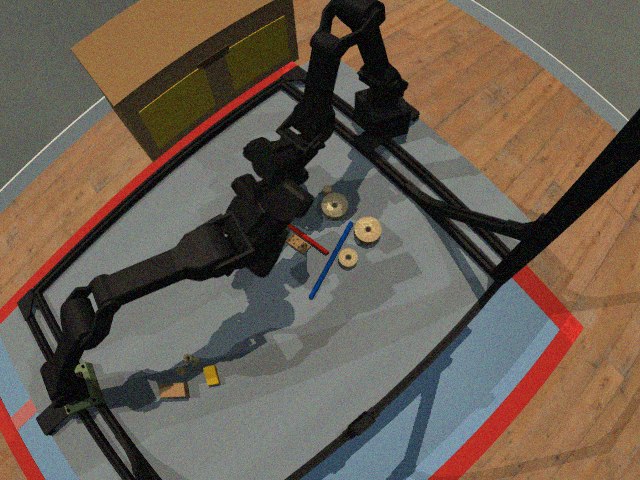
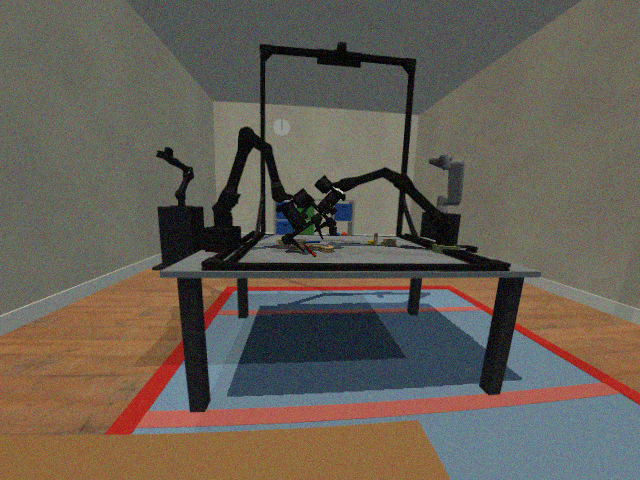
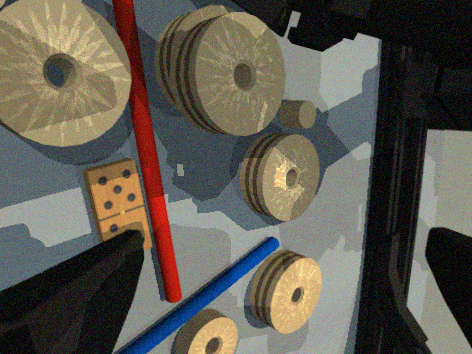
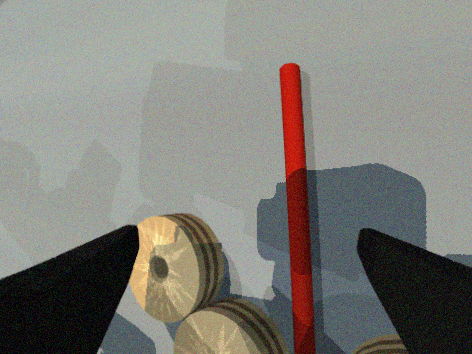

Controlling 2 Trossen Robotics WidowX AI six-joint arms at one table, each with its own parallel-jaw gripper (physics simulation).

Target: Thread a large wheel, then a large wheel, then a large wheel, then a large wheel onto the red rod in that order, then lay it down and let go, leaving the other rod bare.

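Places are measured from the left arm's base along level axes (x back, y up, z left), in metres.
Pixels of known places: left gripper, fingertip midpoint: [image 1: 295, 218] [image 2: 307, 225] [image 3: 284, 243]; right gripper, fingertip midpoint: [image 2: 313, 246] [image 4: 250, 237]; left arm's base at its link origin: [image 1: 75, 388] [image 2: 444, 244]; right arm's base at its link origin: [image 1: 383, 100] [image 2: 223, 227].
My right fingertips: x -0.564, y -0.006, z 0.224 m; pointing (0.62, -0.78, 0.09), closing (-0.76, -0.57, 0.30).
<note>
For each thing: its top centre in the pictures, then the offset to it from my right fingertips.
- red rod at its top centre: [image 3: 135, 53] [image 1: 277, 216] dy -0.019, dx -0.037, dz -0.048 m
- blue rod at its top centre: [image 3: 174, 328] [image 1: 331, 258] dy -0.019, dx -0.098, dz -0.184 m
- wheel at its top centre: [image 4: 158, 268] [image 2: 327, 246] dy -0.007, dx +0.047, dz -0.046 m
- dotted wooden domino at its top centre: [image 3: 122, 212] [image 1: 298, 243] dy -0.020, dx -0.051, dz -0.122 m
- small wooden peg at its top centre: [image 3: 307, 114] [image 1: 327, 188] dy -0.011, dx -0.159, dz -0.039 m
- yellow block at its top centre: [image 1: 210, 375] dy -0.013, dx +0.234, dz -0.306 m
- tan piece at its top centre: [image 1: 171, 390] dy +0.002, dx +0.327, dz -0.307 m
The red rod [image 1: 309, 239] [image 3: 147, 151] [image 4: 296, 197] lies flat on the grey table, bare. The blue rod [image 1: 330, 261] [image 3: 206, 298] lies beside it, also bare. Several wooden wheels lie around them: a large one [image 1: 334, 205] [image 3: 234, 70], another large one [image 3: 83, 74], and others [image 1: 368, 230] [image 1: 348, 257] [image 3: 284, 177] [image 3: 289, 291]. My right gripper [image 4: 250, 237] [image 2: 295, 238] is open and empty, straddling the red rod, with a wheel [image 4: 171, 267] by one finger. My left gripper [image 2: 320, 229] is open and empty above the rods; one finger [image 3: 97, 291] shows.
A dotted wooden domino [image 1: 298, 243] [image 3: 116, 200] lies next to the red rod. A small wooden peg [image 1: 327, 189] [image 3: 298, 114] lies by the wheels. A yellow block [image 1: 210, 375] and a tan piece [image 1: 172, 390] lie at the lower left. Black frame rails [image 1: 413, 190] border the table.
</note>
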